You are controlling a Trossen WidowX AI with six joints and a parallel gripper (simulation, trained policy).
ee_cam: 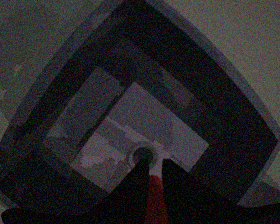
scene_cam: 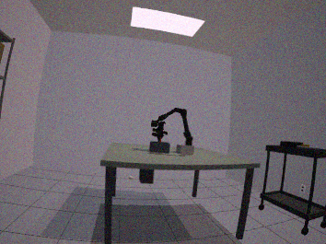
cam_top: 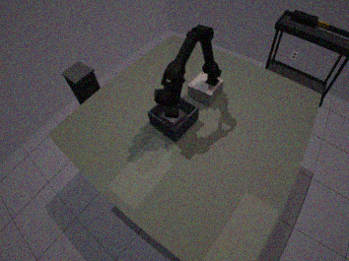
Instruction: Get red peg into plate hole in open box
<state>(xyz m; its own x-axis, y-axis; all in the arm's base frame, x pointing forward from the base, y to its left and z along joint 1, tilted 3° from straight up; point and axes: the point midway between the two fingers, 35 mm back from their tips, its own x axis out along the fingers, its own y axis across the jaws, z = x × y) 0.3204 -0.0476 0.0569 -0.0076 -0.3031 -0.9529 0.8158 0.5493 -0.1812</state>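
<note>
The red peg lies 1 cm behind my gripper tip, 2 cm to the left of it and 2 cm above it. From my gripper tip the other things lie so: dark box (1 cm behind, 1 cm to the left, 8 cm below); pale plate (1 cm behind, 1 cm to the left, 6 cm below).
</note>
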